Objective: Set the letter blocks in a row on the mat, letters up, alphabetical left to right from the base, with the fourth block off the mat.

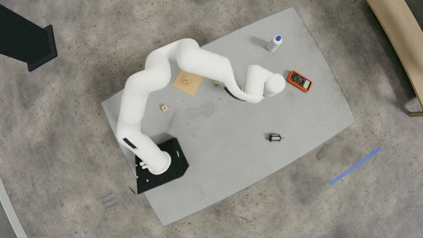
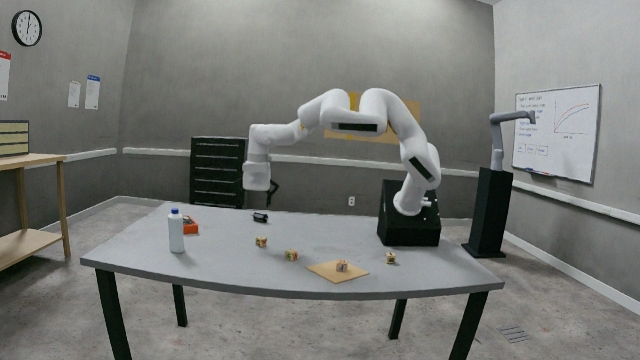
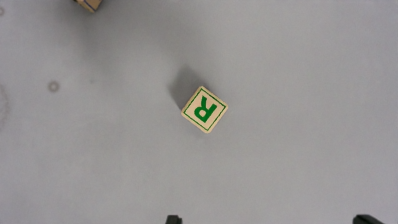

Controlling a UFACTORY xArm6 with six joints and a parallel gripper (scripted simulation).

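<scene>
My hand is 310 mm past the tan mat, 230 mm to the right of it and 140 mm above it. The rest, counted from my hand: white bottle: 250 mm to the left, 230 mm ahead, 70 mm below; orange multimeter: 300 mm ahead, 120 mm below; small black object: 260 mm to the right, 120 mm below, 40 mm ahead.
</scene>
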